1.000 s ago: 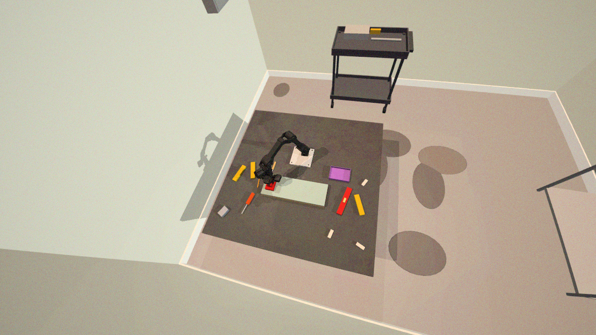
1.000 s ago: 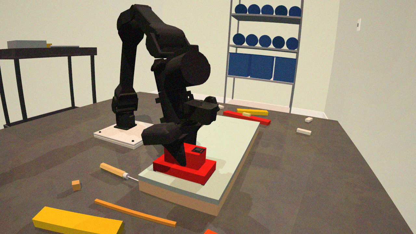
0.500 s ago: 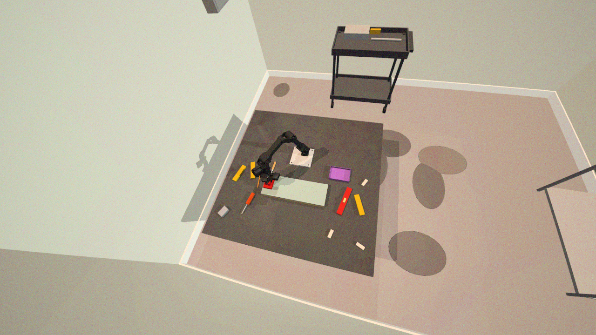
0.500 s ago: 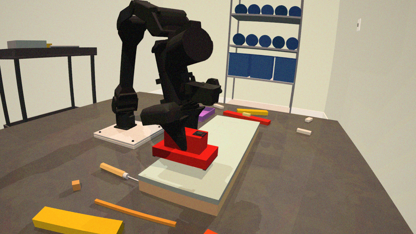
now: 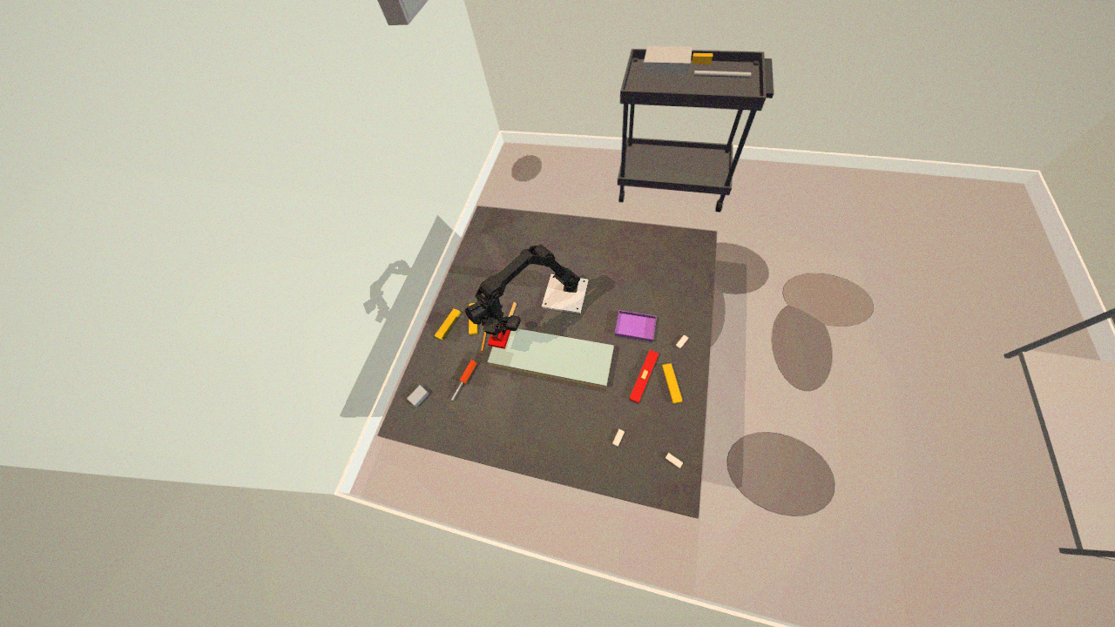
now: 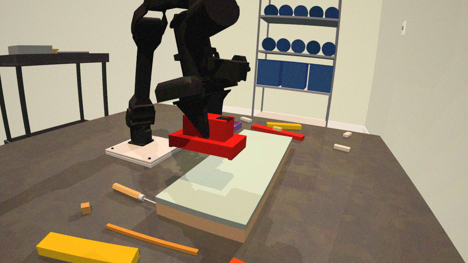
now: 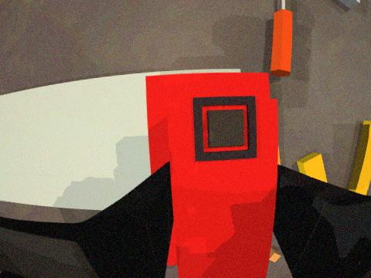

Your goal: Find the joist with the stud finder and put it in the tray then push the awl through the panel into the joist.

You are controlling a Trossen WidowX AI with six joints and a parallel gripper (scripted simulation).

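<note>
Now: the purple tray 55 cm to the left of my gripper tip, 19 cm behind it and 15 cm below it. Also, from my gripper tip: red stud finder: 2 cm above, 1 cm ahead; then thin orange stick: 16 cm below, 13 cm to the right, 6 cm behind; then square indicator light: 3 cm above, 2 cm ahead.
</note>
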